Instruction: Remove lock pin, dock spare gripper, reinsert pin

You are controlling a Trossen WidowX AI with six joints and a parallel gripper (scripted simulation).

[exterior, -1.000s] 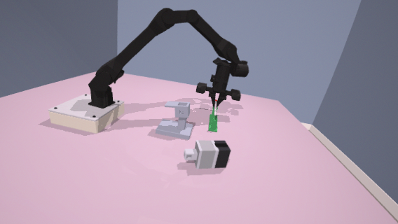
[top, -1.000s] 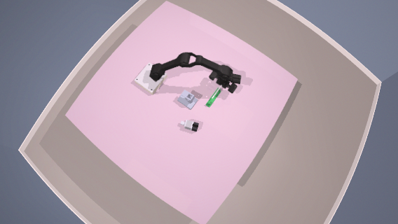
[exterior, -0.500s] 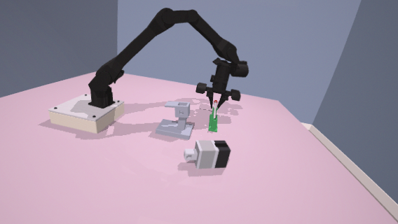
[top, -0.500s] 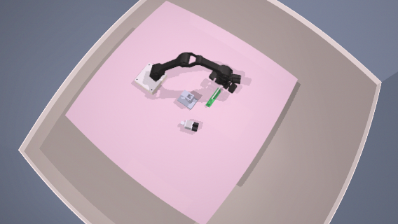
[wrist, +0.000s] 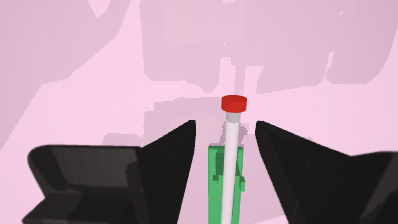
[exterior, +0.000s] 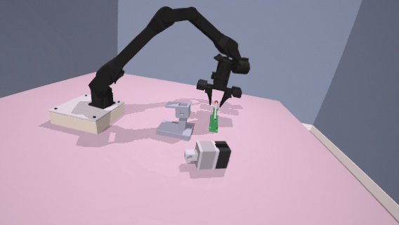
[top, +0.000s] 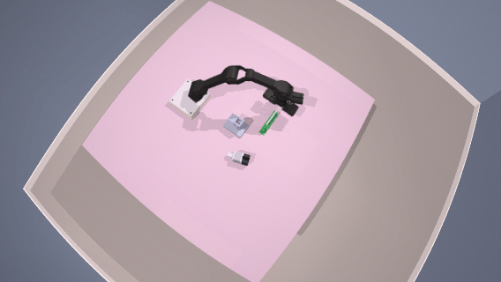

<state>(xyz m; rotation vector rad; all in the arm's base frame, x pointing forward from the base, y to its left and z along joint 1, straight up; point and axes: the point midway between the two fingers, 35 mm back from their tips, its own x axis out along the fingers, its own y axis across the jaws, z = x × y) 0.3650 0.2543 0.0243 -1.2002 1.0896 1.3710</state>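
My gripper tip is now 2 cm short of the green see-through block, 10 cm to the left of it and 1 cm above it. Round my gripper tip: mount socket: 9 cm behind, 23 cm to the right, 2 cm above; then spare gripper: 3 cm ahead, 35 cm to the right, 1 cm below.
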